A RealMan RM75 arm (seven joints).
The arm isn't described. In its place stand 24 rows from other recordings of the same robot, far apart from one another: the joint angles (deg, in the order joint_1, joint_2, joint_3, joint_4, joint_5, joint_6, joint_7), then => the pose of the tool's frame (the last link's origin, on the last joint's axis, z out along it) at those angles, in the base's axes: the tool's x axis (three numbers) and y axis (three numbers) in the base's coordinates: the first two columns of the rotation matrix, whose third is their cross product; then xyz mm.
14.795, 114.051, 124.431, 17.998, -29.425, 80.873, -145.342 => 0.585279 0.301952 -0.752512 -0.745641 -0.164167 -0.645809 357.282 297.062 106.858
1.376, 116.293, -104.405, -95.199, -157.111, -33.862, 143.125 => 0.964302 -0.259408 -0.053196 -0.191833 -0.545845 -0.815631 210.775 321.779 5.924
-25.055, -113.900, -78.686, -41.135, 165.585, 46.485, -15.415 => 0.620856 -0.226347 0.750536 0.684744 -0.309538 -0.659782 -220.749 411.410 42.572
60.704, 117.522, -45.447, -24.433, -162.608, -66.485, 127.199 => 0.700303 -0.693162 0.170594 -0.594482 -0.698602 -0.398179 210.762 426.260 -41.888
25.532, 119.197, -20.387, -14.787, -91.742, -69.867, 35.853 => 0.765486 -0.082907 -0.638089 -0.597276 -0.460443 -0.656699 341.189 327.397 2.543
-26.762, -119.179, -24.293, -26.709, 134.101, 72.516, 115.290 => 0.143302 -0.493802 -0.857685 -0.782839 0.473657 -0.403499 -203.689 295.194 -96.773
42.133, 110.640, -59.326, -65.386, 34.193, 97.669, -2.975 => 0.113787 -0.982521 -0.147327 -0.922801 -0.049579 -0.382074 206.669 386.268 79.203
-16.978, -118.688, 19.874, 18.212, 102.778, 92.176, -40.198 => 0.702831 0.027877 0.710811 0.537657 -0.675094 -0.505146 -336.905 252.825 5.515
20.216, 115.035, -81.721, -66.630, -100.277, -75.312, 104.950 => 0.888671 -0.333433 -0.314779 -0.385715 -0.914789 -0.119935 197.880 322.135 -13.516
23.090, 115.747, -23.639, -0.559, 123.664, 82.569, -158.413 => 0.637026 0.216397 -0.739845 -0.741403 -0.090716 -0.664900 356.147 305.662 54.547
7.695, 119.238, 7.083, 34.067, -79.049, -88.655, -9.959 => 0.583561 0.074802 -0.808617 -0.804775 0.186439 -0.563541 328.996 198.041 -47.038
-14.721, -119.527, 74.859, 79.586, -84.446, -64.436, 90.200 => 0.897265 -0.032761 0.440276 0.217567 -0.834933 -0.505521 -167.117 343.690 35.716
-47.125, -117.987, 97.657, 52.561, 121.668, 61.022, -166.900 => 0.563251 0.824294 0.057335 0.812175 -0.539529 -0.221993 -124.214 377.792 -99.324
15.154, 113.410, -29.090, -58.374, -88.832, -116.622, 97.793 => 0.578904 -0.193876 -0.792012 -0.464604 -0.876652 -0.124997 265.003 251.380 152.382
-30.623, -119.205, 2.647, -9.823, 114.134, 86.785, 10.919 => 0.746265 -0.474668 0.466668 0.117752 -0.595878 -0.794395 -239.195 288.792 -72.601
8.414, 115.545, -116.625, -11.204, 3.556, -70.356, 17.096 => 0.780863 -0.136512 -0.609604 -0.601644 -0.427015 -0.675043 374.997 224.643 -35.063
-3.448, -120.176, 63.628, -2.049, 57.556, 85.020, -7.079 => 0.819724 0.120010 0.560045 0.529109 -0.533067 -0.660215 -369.156 138.009 -68.621
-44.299, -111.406, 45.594, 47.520, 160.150, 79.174, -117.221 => 0.717547 0.677800 -0.160354 0.516977 -0.672566 -0.529518 -283.328 408.262 76.251
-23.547, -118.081, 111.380, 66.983, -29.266, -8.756, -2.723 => 0.688994 0.383127 0.615225 0.722139 -0.435115 -0.537764 -162.283 388.249 -63.833
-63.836, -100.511, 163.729, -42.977, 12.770, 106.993, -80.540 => 0.891726 0.449993 0.048282 0.447045 -0.859172 -0.248947 -234.810 401.388 161.596
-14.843, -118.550, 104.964, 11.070, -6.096, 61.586, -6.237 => 0.846779 0.100104 0.522441 0.528677 -0.267058 -0.805717 -369.092 278.380 -29.676
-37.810, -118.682, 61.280, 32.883, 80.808, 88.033, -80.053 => 0.628909 0.223074 0.744789 0.309833 -0.950511 0.023064 -156.462 358.786 -14.976
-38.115, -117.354, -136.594, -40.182, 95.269, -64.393, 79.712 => 0.506921 0.364027 0.781355 0.767454 -0.603328 -0.216817 -212.607 431.653 52.312
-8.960, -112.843, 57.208, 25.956, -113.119, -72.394, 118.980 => 0.592609 0.279771 0.755343 0.774271 -0.456395 -0.438415 -380.005 264.807 43.554
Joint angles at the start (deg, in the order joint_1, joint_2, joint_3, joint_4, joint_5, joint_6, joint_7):
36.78 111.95 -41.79 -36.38 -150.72 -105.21 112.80
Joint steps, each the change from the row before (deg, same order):
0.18 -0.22 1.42 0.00 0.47 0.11 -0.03
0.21 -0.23 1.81 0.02 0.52 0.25 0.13
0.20 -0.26 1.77 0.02 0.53 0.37 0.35
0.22 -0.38 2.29 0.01 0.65 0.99 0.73
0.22 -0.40 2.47 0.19 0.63 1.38 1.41
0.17 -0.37 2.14 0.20 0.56 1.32 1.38
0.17 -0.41 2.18 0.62 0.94 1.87 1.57
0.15 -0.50 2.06 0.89 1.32 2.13 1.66
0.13 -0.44 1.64 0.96 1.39 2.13 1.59
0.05 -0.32 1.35 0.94 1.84 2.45 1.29
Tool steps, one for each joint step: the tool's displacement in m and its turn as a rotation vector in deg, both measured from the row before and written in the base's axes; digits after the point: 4 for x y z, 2 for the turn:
-0.0013 0.0034 0.0027 1.51 0.97 -0.25
-0.0014 0.0041 0.0031 1.95 1.13 -0.50
-0.0011 0.0044 0.0034 2.04 1.01 -0.70
-0.0003 0.0066 0.0049 3.09 0.95 -1.19
0.0005 0.0071 0.0050 3.40 0.92 -2.05
0.0008 0.0062 0.0047 3.02 0.81 -2.00
0.0012 0.0070 0.0041 3.43 1.14 -2.40
0.0013 0.0075 0.0044 3.61 1.43 -2.59
0.0011 0.0069 0.0036 3.23 1.42 -2.46
0.0010 0.0074 0.0031 3.49 1.51 -2.19

